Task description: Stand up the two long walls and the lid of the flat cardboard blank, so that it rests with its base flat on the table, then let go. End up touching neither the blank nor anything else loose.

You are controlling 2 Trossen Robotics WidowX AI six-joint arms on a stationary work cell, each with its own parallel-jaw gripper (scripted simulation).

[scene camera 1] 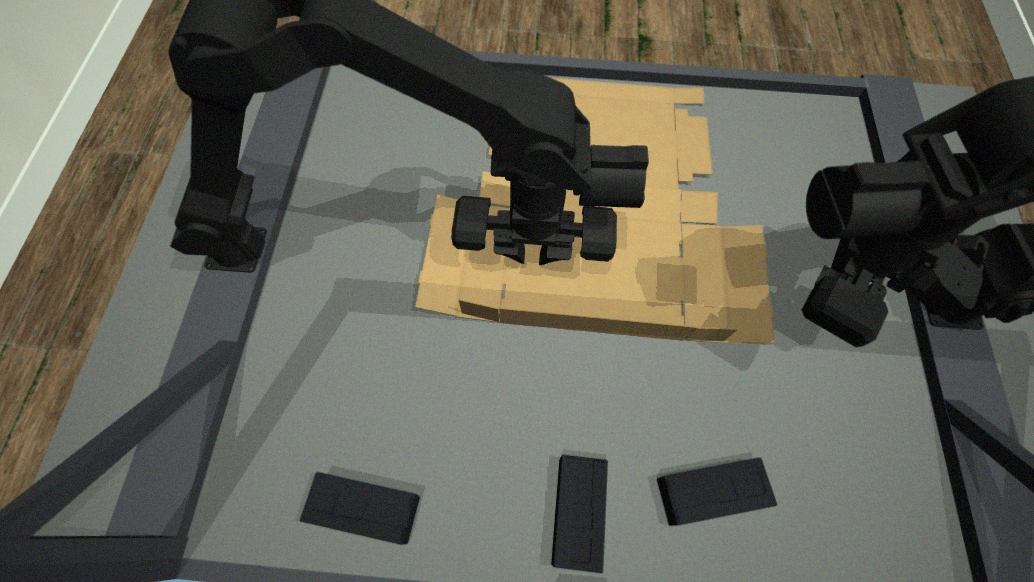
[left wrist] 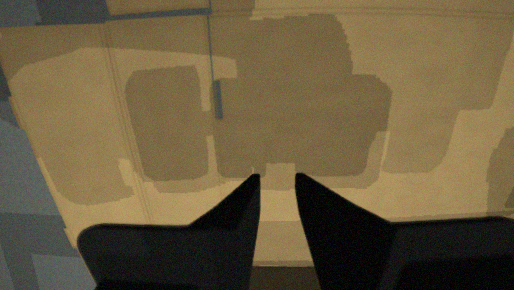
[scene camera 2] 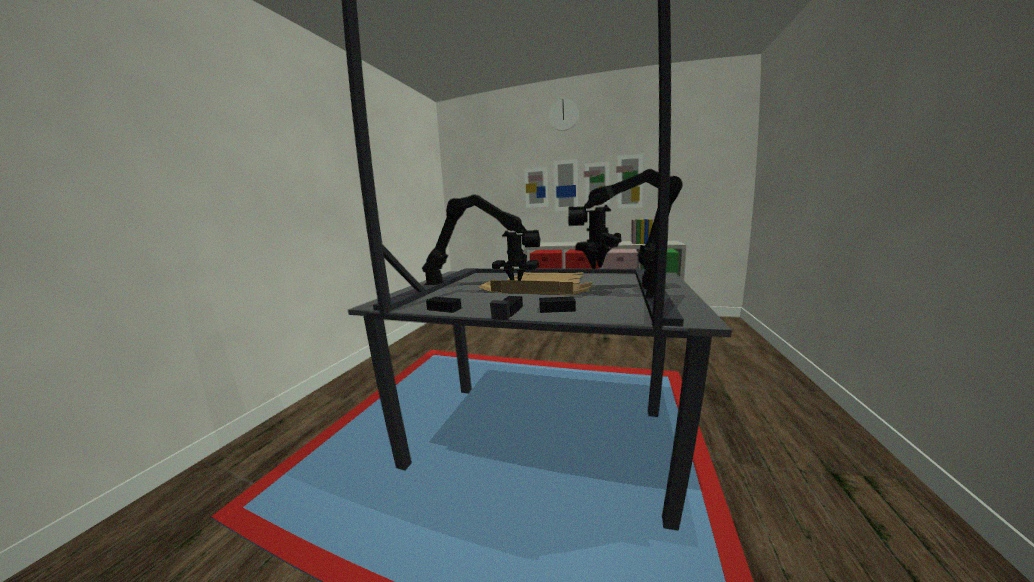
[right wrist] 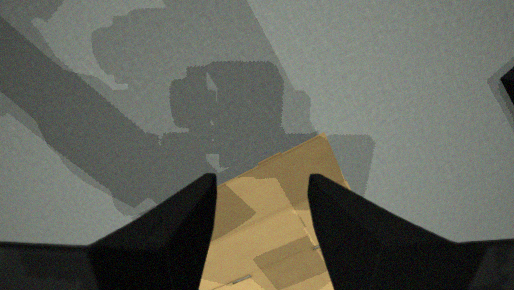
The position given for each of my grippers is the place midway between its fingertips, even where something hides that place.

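There's a dark frame rail (scene camera 1: 547, 65) that I can see, along with my left gripper (scene camera 1: 531, 261) and my right gripper (scene camera 1: 826, 290). You'd also find my left gripper in the left wrist view (left wrist: 277, 180) and in scene camera 2 (scene camera 2: 516, 285). My right gripper is in the right wrist view (right wrist: 262, 184) too, and again in scene camera 2 (scene camera 2: 597, 268).
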